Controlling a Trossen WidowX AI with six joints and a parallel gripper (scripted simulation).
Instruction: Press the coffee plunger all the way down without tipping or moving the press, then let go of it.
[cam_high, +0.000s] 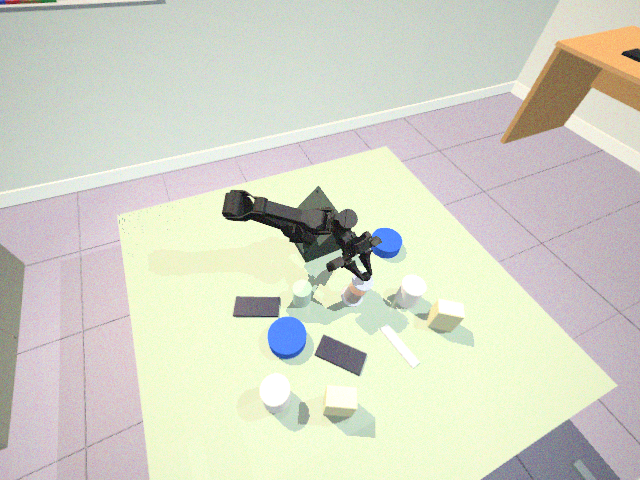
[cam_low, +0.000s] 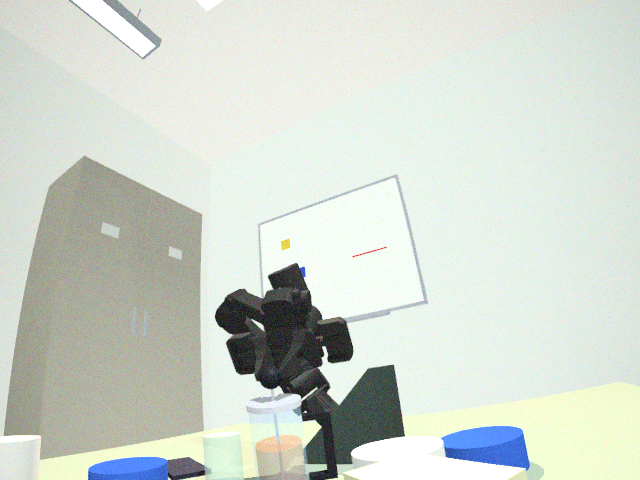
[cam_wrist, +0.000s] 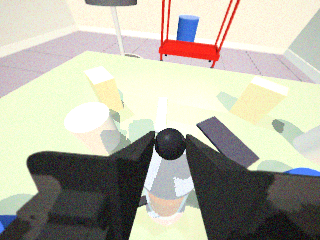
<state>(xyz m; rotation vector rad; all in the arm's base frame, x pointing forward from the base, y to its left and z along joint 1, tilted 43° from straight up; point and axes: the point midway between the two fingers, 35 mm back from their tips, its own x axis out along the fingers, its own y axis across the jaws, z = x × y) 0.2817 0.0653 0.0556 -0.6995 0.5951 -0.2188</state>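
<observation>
My gripper tip is now 8 cm above the coffee press, 3 cm past it and 1 cm to the right of it. Round my gripper tip: pale green cup 16 cm to the right, 13 cm below, 12 cm behind.
</observation>
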